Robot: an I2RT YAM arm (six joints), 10 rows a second.
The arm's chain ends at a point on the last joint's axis. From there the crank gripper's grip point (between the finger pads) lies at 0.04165 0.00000 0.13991 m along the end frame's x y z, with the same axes.
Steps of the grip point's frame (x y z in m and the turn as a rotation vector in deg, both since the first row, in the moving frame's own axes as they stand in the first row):
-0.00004 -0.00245 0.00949 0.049 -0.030 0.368
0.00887 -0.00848 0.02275 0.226 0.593 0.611
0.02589 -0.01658 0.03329 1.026 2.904 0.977
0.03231 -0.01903 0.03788 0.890 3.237 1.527
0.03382 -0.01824 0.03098 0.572 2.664 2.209
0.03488 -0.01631 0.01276 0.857 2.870 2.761
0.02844 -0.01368 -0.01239 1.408 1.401 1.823
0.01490 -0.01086 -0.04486 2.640 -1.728 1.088
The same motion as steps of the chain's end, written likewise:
0.00003 -0.00260 0.00947 0.049 -0.030 0.368
0.00742 -0.00838 0.02319 0.226 0.593 0.611
0.01884 -0.01487 0.03560 1.026 2.904 0.977
0.02446 -0.01809 0.04046 0.890 3.237 1.527
0.02737 -0.01858 0.03307 0.572 2.664 2.209
0.02793 -0.01641 0.01502 0.857 2.870 2.761
0.02500 -0.01163 -0.01130 1.408 1.401 1.823
0.01908 -0.00514 -0.04592 2.640 -1.728 1.088

